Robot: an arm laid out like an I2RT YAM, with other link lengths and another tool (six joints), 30 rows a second.
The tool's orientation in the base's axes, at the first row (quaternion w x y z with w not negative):
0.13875, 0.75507, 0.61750, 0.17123
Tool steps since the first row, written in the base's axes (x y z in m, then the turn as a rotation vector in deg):
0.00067, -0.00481, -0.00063, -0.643, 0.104, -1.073
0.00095, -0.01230, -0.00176, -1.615, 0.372, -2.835
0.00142, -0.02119, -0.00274, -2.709, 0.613, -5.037
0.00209, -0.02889, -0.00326, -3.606, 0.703, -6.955
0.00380, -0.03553, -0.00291, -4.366, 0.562, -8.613
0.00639, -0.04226, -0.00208, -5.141, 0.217, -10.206
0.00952, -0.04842, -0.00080, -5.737, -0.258, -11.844
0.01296, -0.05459, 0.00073, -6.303, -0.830, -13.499
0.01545, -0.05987, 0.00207, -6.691, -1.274, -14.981
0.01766, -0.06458, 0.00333, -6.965, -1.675, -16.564
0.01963, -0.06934, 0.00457, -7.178, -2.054, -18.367
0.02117, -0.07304, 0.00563, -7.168, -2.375, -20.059
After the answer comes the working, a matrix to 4 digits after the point.
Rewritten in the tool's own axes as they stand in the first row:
-0.00465, 0.00128, 0.00085, -0.107, -1.041, 0.693
-0.01204, 0.00255, 0.00197, -0.171, -2.697, 1.866
-0.02075, 0.00432, 0.00304, -0.323, -4.640, 3.384
-0.02822, 0.00622, 0.00379, -0.562, -6.259, 4.730
-0.03439, 0.00920, 0.00419, -0.981, -7.602, 5.900
-0.04045, 0.01318, 0.00454, -1.597, -8.890, 7.005
-0.04582, 0.01772, 0.00472, -2.311, -10.012, 8.226
-0.05112, 0.02263, 0.00481, -3.118, -11.096, 9.476
-0.05573, 0.02645, 0.00466, -3.751, -11.975, 10.647
-0.05984, 0.02988, 0.00446, -4.331, -12.804, 11.957
-0.06405, 0.03309, 0.00418, -4.898, -13.676, 13.493
-0.06731, 0.03563, 0.00388, -5.358, -14.316, 15.024

The tool's axes in the first row as the columns of a matrix, in the base's axes (rounded; the answer above uses it unrounded):
0.1788, 0.8850, 0.4299
0.9800, -0.1989, 0.0019
0.0872, 0.4210, -0.9029

